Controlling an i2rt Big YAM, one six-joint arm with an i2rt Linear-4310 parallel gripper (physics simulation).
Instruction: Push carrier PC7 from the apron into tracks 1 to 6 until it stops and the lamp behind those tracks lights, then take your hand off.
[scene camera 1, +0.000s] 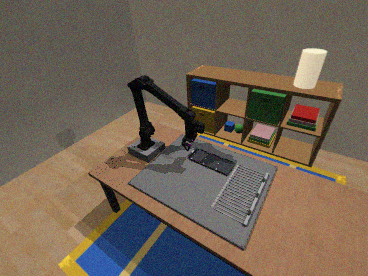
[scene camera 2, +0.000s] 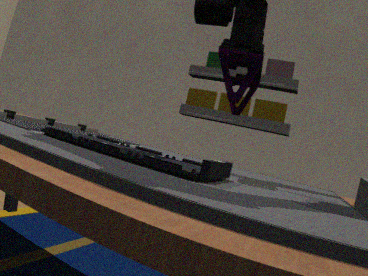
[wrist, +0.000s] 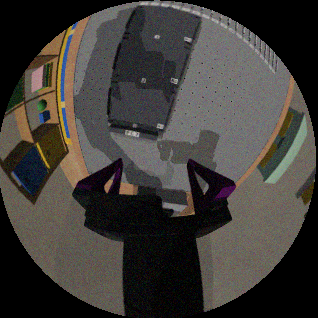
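Where they show: gripper, fingertip midpoint: (scene camera 1: 190, 146) (scene camera 2: 234, 109) (wrist: 154, 161); arm's base, link origin: (scene camera 1: 146, 145).
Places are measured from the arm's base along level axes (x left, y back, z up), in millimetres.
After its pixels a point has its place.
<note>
Carrier PC7 (scene camera 1: 212, 161) @[x 121, y -519, z -38 mm] (scene camera 2: 216, 171) @[x 158, y -345, z -32 mm] (wrist: 150, 75) @[x 116, y -472, z -38 mm] is a long dark tray lying flat on the grey board; its PC7 label faces the gripper in the wrist view. The far end of the carrier is close to the tracks (scene camera 1: 242, 190) @[x -18, y -790, z -44 mm], a row of pale parallel bars. Track numbers are too small to read. Small dark blocks stand on the rail behind the tracks; I cannot make out a lit lamp. My gripper (scene camera 1: 188, 145) @[x 82, y -358, z 67 mm] (scene camera 2: 238, 112) @[x 82, y -358, z 67 mm] (wrist: 154, 161) @[x 82, y -358, z 67 mm] is open and empty. It hangs above the board near the carrier's labelled end, apart from it.
The grey perforated board (scene camera 1: 170, 185) @[x -204, y -377, z -48 mm] (wrist: 220, 100) @[x -44, y -468, z -49 mm] lies on the wooden table (scene camera 1: 305, 220) @[x -31, y -1141, z -61 mm]. A shelf unit (scene camera 1: 270, 82) with bins, books and a white cylinder on top stands behind the table. The arm's base (scene camera 1: 146, 149) @[x -47, y -45, z 10 mm] stands at the board's left corner in scene camera 1.
</note>
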